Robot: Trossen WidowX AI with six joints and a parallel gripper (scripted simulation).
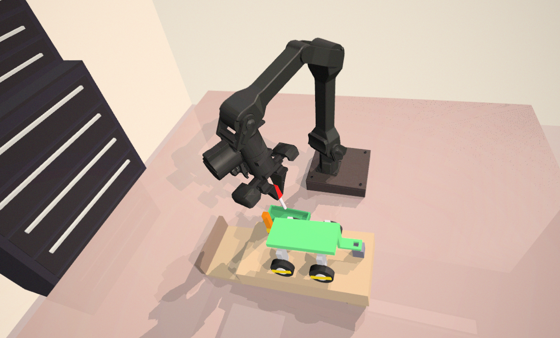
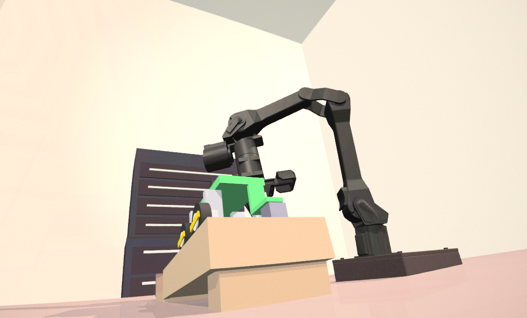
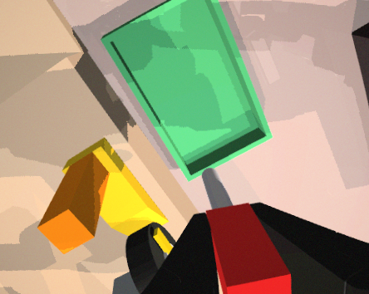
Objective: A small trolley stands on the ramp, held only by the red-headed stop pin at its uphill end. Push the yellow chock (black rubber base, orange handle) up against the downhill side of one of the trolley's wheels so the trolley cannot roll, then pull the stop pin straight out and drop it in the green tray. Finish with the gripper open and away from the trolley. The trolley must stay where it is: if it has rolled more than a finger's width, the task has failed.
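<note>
Now: the red-headed stop pin right at my gripper tip. Round my gripper tip: green tray 20 mm behind, 140 mm below; then yellow chock 50 mm ahead, 10 mm to the left, 50 mm below; then green trolley 100 mm ahead, 100 mm to the left, 20 mm below.
</note>
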